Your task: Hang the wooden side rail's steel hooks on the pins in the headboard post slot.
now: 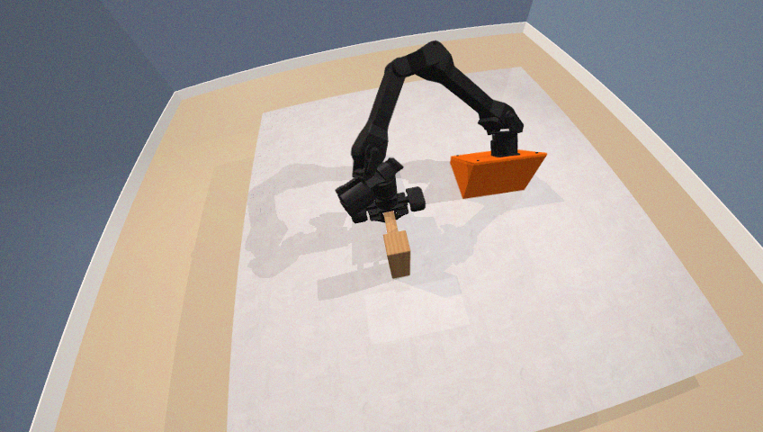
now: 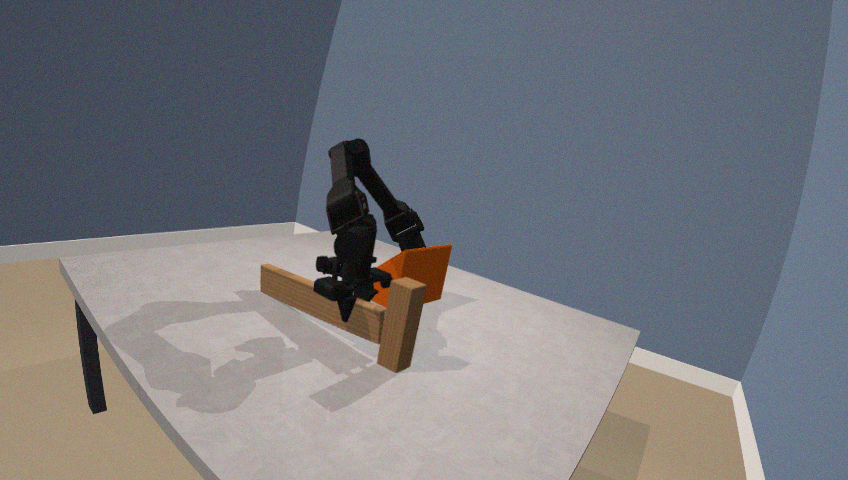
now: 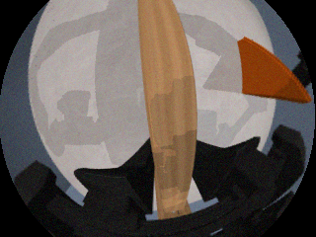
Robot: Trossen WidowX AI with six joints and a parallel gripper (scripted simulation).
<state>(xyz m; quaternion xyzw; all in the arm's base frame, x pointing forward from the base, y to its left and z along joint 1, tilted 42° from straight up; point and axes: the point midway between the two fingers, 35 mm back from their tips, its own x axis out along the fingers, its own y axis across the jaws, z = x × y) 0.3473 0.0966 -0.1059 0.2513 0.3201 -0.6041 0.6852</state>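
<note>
My gripper tip is now 13 cm to the right of the headboard post, 4 cm below it and 2 cm past it.
</note>
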